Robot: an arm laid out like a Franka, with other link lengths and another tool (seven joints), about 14 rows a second.
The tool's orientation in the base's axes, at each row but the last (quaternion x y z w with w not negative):
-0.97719 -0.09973 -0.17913 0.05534
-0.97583 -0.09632 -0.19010 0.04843
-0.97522 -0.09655 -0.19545 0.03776
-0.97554 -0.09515 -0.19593 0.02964
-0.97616 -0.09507 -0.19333 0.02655
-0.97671 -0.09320 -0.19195 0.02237
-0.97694 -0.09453 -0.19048 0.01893
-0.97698 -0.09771 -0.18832 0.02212
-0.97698 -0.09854 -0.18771 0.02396
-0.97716 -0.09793 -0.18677 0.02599
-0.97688 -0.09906 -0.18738 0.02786
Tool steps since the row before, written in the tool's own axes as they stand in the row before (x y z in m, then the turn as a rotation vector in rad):
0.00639 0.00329 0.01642 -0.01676 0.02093 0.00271
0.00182 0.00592 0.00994 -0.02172 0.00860 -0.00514
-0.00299 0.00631 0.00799 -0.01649 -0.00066 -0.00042
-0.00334 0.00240 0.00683 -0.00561 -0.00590 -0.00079
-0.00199 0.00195 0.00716 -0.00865 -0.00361 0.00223
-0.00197 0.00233 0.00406 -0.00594 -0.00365 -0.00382
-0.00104 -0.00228 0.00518 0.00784 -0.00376 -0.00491
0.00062 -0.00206 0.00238 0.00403 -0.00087 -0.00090
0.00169 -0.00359 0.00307 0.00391 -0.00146 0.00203
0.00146 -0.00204 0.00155 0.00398 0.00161 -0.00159
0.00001 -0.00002 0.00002 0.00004 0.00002 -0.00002
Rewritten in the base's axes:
0.01213 0.00028 -0.01320 -0.00994 -0.02293 -0.01009
0.00647 -0.00417 -0.00883 -0.01983 -0.01276 -0.00401
0.00156 -0.00580 -0.00874 -0.01521 -0.00226 -0.00600
0.00002 -0.00228 -0.00764 -0.00654 0.00473 -0.00133
0.00124 -0.00163 -0.00741 -0.00772 0.00222 -0.00531
0.00016 -0.00231 -0.00452 -0.00751 0.00225 0.00131
0.00053 0.00243 -0.00519 0.00460 0.00472 0.00750
0.00102 0.00232 -0.00196 0.00317 0.00152 0.00234
0.00193 0.00408 -0.00219 0.00400 0.00232 -0.00042
0.00148 0.00240 -0.00087 0.00338 -0.00099 0.00293
0.00001 0.00002 -0.00001 0.00003 -0.00001 0.00003

